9 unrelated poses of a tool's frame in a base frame.
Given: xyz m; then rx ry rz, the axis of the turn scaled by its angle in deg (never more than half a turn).
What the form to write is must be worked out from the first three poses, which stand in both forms.
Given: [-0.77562 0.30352 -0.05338 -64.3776 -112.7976 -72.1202]
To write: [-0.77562 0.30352 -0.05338 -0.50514 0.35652 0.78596 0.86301 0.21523 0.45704]
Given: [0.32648 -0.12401 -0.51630 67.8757 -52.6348 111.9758]
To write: [0.32648 -0.12401 -0.51630 -0.36710 0.17896 0.91281 -0.81703 -0.53111 -0.22445]
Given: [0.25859 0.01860 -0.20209 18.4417 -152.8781 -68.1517]
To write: [0.25859 0.01860 -0.20209 -0.95581 -0.27824 0.09491 -0.11539 0.65202 0.74937]
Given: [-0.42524 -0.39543 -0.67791 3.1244 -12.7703 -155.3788]
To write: [-0.42524 -0.39543 -0.67791 -0.91231 -0.40948 -0.00480 0.40320 -0.90025 0.16429]
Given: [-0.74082 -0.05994 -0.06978 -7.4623 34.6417 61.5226]
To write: [-0.74082 -0.05994 -0.06978 0.33305 0.78473 -0.52276 -0.85390 0.48615 0.18576]
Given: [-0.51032 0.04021 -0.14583 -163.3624 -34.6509 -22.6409]
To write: [-0.51032 0.04021 -0.14583 0.88055 0.36792 0.29877 0.42137 -0.89630 -0.13816]
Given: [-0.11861 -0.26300 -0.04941 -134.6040 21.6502 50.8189]
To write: [-0.11861 -0.26300 -0.04941 0.73708 -0.05326 -0.67370 -0.44895 -0.78371 -0.42923]
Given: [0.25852 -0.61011 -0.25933 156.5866 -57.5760 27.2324]
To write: [0.25852 -0.61011 -0.25933 0.71867 -0.59463 0.36046 -0.65586 -0.75188 0.06731]
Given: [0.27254 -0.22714 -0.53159 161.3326 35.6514 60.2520]
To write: [0.27254 -0.22714 -0.53159 0.68348 0.39613 0.61314 0.34676 -0.91532 0.20482]
